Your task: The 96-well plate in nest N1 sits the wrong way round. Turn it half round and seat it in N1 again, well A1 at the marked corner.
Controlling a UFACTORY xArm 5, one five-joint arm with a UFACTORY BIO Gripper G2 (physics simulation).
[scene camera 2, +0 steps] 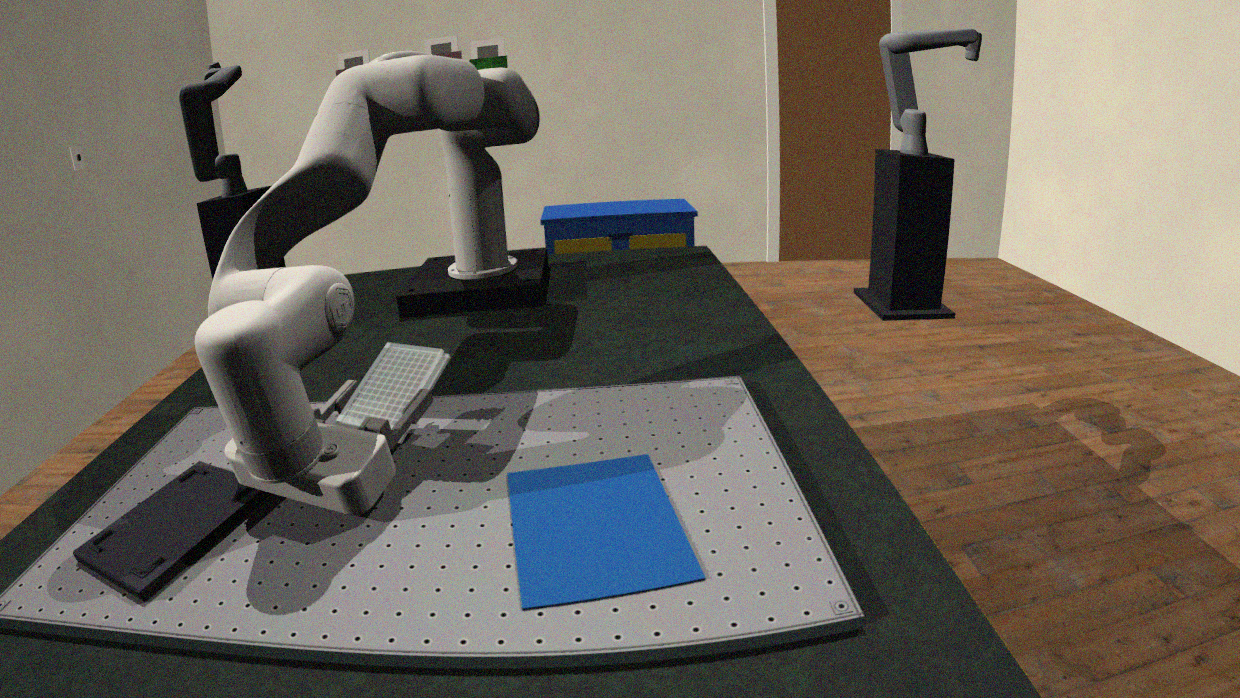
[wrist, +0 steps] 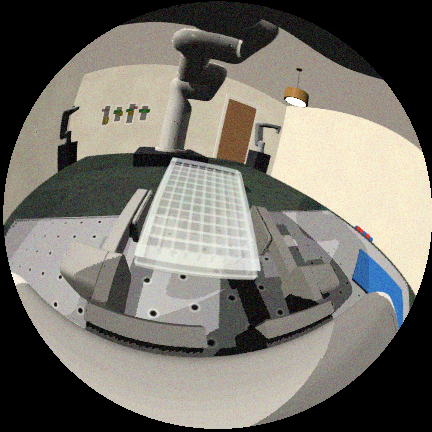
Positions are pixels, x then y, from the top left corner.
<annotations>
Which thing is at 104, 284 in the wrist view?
The gripper.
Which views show the clear 96-well plate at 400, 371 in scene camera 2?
Scene camera 2 and the wrist view: all of them.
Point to a clear 96-well plate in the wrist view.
198, 224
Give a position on a flat blue mat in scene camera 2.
584, 532
</annotations>
